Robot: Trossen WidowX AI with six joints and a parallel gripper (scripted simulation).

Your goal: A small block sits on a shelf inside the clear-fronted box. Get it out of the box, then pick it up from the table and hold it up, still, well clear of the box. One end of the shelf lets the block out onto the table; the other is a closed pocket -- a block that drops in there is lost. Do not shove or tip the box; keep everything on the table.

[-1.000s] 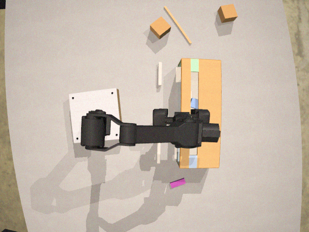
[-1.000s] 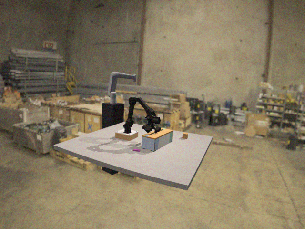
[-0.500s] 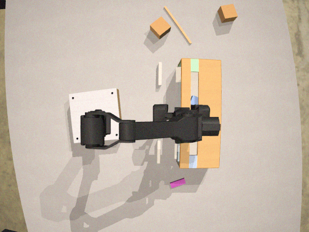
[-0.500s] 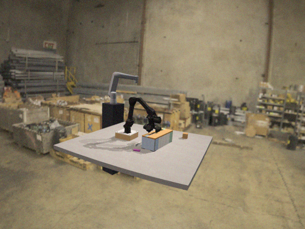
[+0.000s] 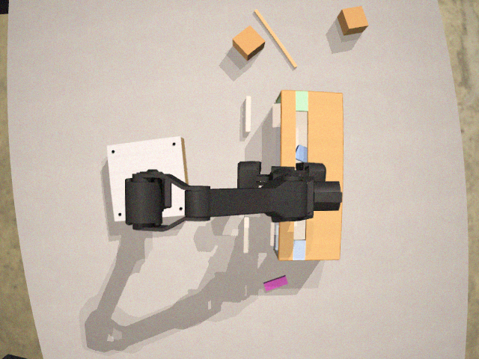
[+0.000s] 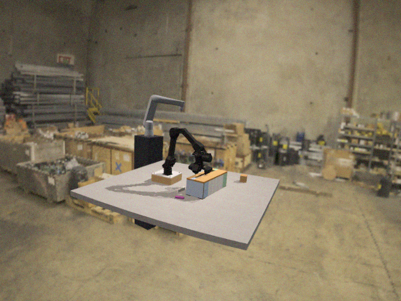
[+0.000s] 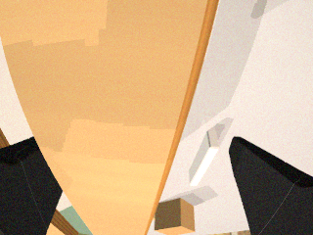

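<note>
My gripper tip is 4 cm short of the box, 2 cm to the left of it and 2 cm above it. Round my gripper tip: thin stick (2 cm behind, 34 cm to the left, 8 cm below); then light-blue block (5 cm ahead, 3 cm to the left).
</note>
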